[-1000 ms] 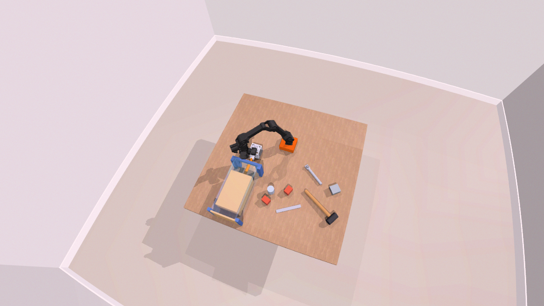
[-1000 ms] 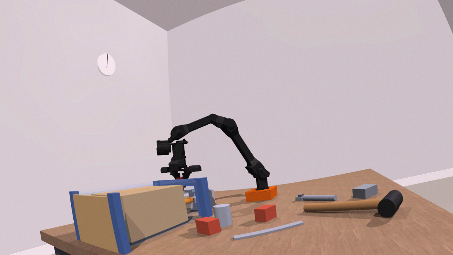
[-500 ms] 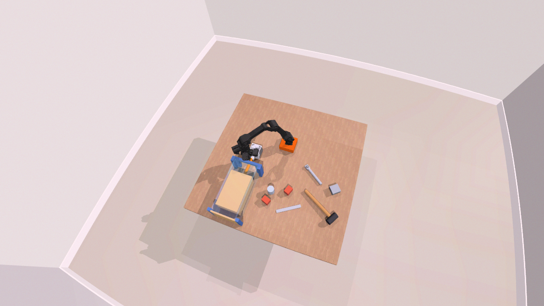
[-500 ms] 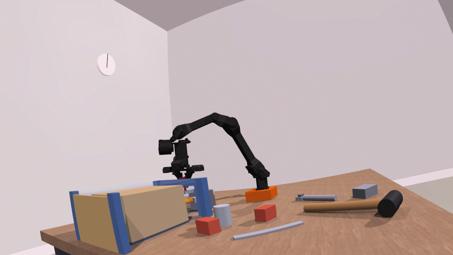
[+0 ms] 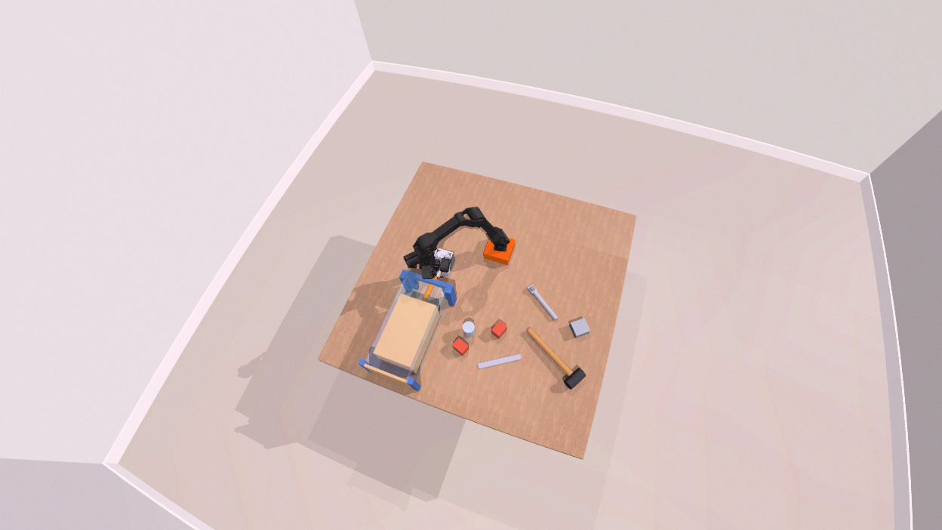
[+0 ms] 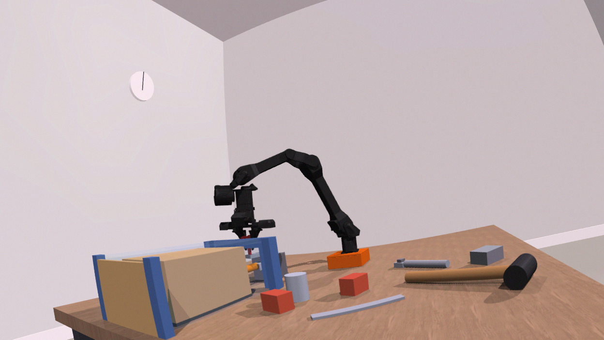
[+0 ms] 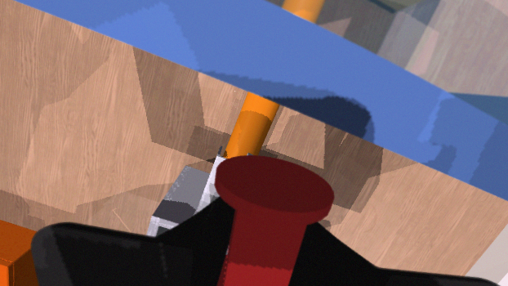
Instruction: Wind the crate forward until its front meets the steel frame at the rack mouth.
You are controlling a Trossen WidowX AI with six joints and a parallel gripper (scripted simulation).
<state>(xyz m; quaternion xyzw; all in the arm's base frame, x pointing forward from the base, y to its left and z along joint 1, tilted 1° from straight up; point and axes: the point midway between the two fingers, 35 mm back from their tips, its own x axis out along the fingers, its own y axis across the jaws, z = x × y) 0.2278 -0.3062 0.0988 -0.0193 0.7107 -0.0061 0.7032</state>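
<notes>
My gripper tip is 4 cm past the grey winch handle, 1 cm to the right of it and 1 cm above it. Round my gripper tip: red knob (2 cm above); then blue frame bar (6 cm ahead, 1 cm below); then grey winch (11 cm behind, 9 cm below, 2 cm to the left).
</notes>
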